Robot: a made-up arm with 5 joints.
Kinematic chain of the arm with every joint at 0, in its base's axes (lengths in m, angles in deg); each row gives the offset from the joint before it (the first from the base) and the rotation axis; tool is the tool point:
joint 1: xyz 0 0 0.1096 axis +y
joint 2: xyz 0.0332 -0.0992 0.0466 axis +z
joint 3: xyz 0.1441 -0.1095 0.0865 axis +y
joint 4: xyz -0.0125 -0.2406 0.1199 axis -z
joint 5: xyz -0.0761 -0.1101 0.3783 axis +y
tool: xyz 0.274 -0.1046 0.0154
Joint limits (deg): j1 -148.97..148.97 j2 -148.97..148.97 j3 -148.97..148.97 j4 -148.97..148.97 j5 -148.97..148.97
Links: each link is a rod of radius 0.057 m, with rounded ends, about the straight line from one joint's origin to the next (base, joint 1, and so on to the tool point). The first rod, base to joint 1, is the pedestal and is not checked.
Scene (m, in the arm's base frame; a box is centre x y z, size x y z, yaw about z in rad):
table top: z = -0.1
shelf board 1: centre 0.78 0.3 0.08 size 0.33 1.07 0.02 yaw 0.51
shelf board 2: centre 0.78 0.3 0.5 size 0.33 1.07 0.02 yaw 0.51
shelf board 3: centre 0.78 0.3 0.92 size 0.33 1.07 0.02 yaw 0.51
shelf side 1: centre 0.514 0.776 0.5 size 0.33 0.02 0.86 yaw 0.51
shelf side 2: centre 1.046 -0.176 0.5 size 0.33 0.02 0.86 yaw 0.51
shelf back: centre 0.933 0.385 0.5 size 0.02 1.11 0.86 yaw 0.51
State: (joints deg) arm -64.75 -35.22 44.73 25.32 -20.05
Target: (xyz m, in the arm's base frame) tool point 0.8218 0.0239 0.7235
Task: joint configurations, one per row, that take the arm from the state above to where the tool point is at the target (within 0.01 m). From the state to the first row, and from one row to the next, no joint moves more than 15 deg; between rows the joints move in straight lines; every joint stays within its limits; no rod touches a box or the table.
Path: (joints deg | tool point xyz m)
1: -58.16 -22.08 49.37 22.14 -21.22 | -0.1934 -0.9138 0.7084
2: -51.58 -8.95 54.02 18.96 -22.40 | 0.0478 -0.8080 0.8633
3: -44.99 4.19 58.66 15.78 -23.57 | 0.2971 -0.6474 0.9415
4: -38.40 17.32 63.31 12.59 -24.74 | 0.5261 -0.4447 0.9382
5: -31.81 30.46 67.95 9.41 -25.92 | 0.7080 -0.2150 0.8604
6: -25.23 43.59 72.60 6.23 -27.09 | 0.8218 0.0238 0.7235

